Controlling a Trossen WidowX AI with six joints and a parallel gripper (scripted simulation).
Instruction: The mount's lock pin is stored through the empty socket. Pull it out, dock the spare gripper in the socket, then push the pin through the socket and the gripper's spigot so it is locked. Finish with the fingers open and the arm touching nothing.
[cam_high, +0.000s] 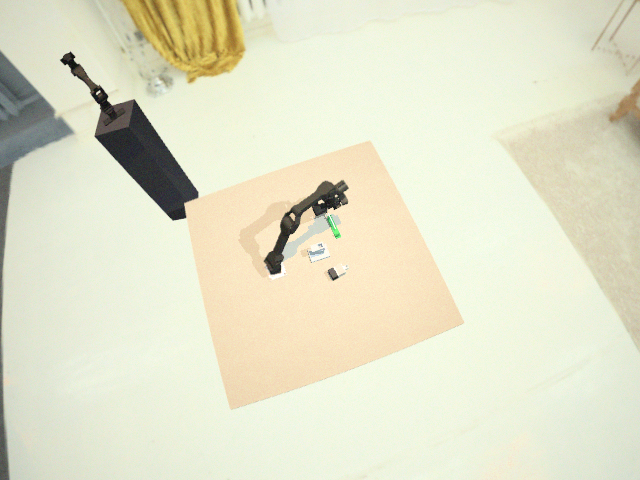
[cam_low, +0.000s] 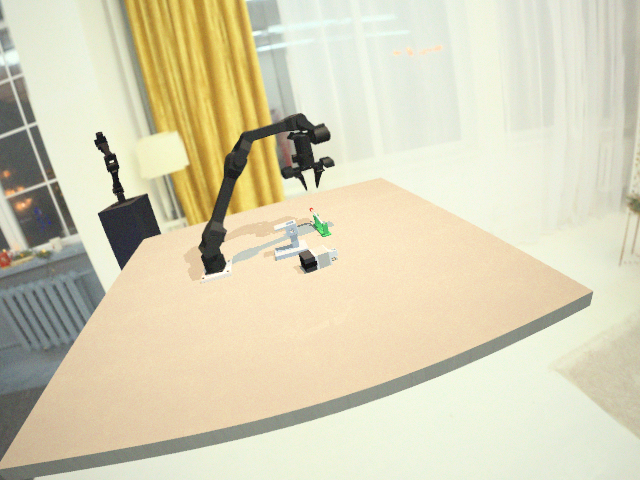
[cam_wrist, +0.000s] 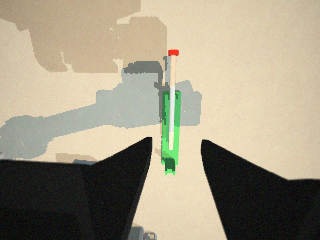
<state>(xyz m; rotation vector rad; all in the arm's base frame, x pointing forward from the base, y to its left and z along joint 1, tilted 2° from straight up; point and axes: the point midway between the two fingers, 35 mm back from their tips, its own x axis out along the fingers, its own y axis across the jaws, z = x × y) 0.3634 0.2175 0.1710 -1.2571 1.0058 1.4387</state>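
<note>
Right now the green cradle is 10 mm ahead of my gripper tip, 30 mm to the right of it and 130 mm below it. The rest, counted from my gripper tip: spare gripper 10 mm behind, 300 mm to the right, 130 mm below; then grey mount 100 mm behind, 170 mm to the right, 100 mm below.
</note>
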